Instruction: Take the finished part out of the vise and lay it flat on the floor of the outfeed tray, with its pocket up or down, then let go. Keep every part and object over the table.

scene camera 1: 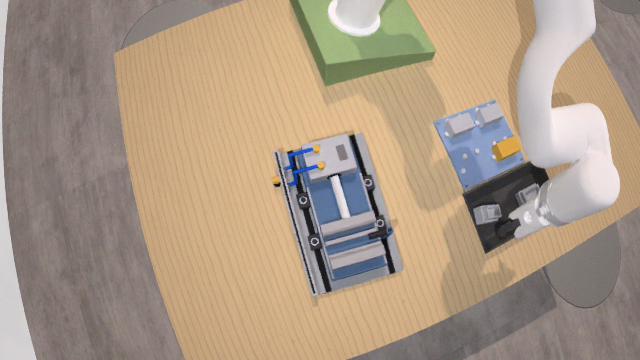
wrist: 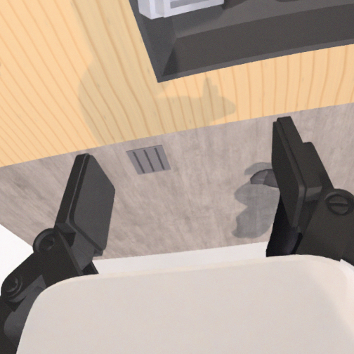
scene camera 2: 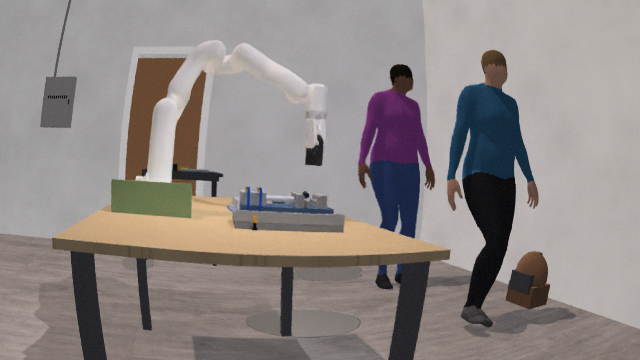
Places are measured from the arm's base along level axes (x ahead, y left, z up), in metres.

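Pixels of known places: gripper, fingertip midpoint: (scene camera 1: 516, 222) (scene camera 2: 313, 165); arm's base at its link origin: (scene camera 1: 353, 16) (scene camera 2: 158, 187).
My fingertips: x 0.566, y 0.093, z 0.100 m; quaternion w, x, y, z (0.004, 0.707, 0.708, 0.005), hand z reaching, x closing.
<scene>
Ahead of a thing's pixels: the offset from my fingertips to its top centre. "*": to the spot under its first point.
My gripper (scene camera 1: 506, 229) (scene camera 2: 314, 159) (wrist: 183, 156) is wide open and empty. It hangs above the black outfeed tray @(* dx +0.005, dy -0.027, dz -0.137 m) (scene camera 1: 481, 240) (wrist: 225, 47), near its front edge. A grey part with a pocket @(dx -0.041, dy +0.012, dz -0.109 m) (scene camera 1: 487, 213) (wrist: 185, 6) lies in the tray with its pocket up, clear of the fingers; in the wrist view it is cut off by the top edge. A second grey part @(dx -0.037, dy +0.142, dz -0.133 m) (scene camera 1: 527, 194) lies farther right in the tray, partly hidden by the gripper. I cannot tell by look which is the finished one. The vise @(dx -0.165, dy -0.285, dz -0.080 m) (scene camera 1: 357, 255) (scene camera 2: 320, 201) has no part between its jaws.
A blue board @(* dx -0.207, dy -0.001, dz -0.171 m) (scene camera 1: 450, 150) with two grey blocks @(dx -0.249, dy +0.041, dz -0.135 m) (scene camera 1: 460, 125) @(dx -0.249, dy +0.131, dz -0.135 m) (scene camera 1: 489, 114) and an orange block @(dx -0.159, dy +0.133, dz -0.136 m) (scene camera 1: 506, 148) adjoins the tray. The green base (scene camera 1: 375, 55) (scene camera 2: 151, 199) carries the arm. The table edge passes near the tray. Two people (scene camera 2: 395, 130) (scene camera 2: 492, 130) stand beyond the table.
</scene>
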